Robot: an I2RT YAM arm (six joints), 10 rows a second.
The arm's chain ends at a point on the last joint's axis. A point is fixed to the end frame.
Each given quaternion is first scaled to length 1.
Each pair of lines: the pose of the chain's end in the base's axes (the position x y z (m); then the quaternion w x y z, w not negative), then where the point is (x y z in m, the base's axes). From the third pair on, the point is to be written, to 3 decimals.
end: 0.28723, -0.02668, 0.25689, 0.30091, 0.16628, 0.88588, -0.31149
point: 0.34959 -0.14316 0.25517
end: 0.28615, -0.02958, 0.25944, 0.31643, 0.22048, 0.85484, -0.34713
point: 0.33410 -0.15240 0.26809
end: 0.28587, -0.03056, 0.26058, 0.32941, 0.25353, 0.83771, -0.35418
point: 0.326 -0.156 0.273
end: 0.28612, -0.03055, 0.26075, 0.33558, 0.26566, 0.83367, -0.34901
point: 0.324 -0.157 0.272
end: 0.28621, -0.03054, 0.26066, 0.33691, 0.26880, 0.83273, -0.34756
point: 0.324 -0.157 0.272
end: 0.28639, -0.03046, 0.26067, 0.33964, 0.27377, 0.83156, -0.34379
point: 0.323 -0.157 0.272
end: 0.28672, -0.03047, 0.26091, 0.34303, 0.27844, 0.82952, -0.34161
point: 0.323 -0.157 0.272
